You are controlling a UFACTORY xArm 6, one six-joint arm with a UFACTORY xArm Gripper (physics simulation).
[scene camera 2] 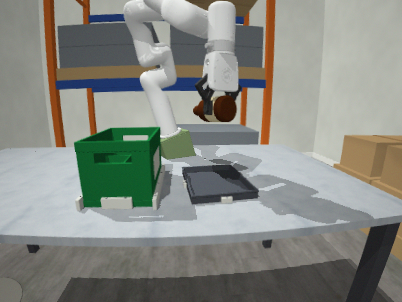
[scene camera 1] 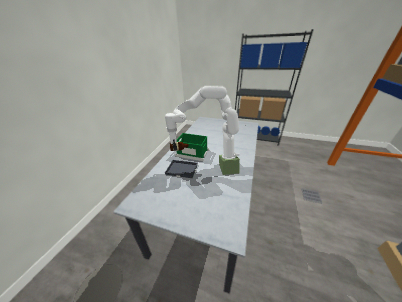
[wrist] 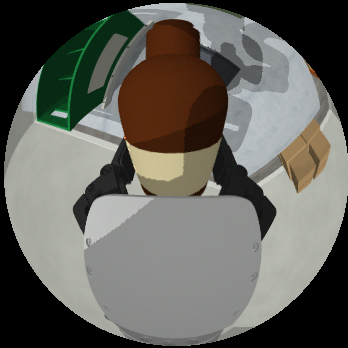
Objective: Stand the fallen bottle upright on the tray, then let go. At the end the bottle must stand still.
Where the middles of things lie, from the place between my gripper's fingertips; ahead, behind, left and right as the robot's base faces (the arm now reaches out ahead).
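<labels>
A dark tray (scene camera 2: 206, 184) sits 40 mm behind my hand and 220 mm below it. The green crate (scene camera 2: 108, 166) is 270 mm to the right of my hand, 70 mm behind it and 140 mm below it, and going by their middles the crate is the farthest from my gripper of the things named here. The nearest to my gripper among these, again going by their middles, is the brown bottle (scene camera 2: 224, 107). My gripper is 30 mm past that bottle, 10 mm to the left of it and 10 mm below it.
</labels>
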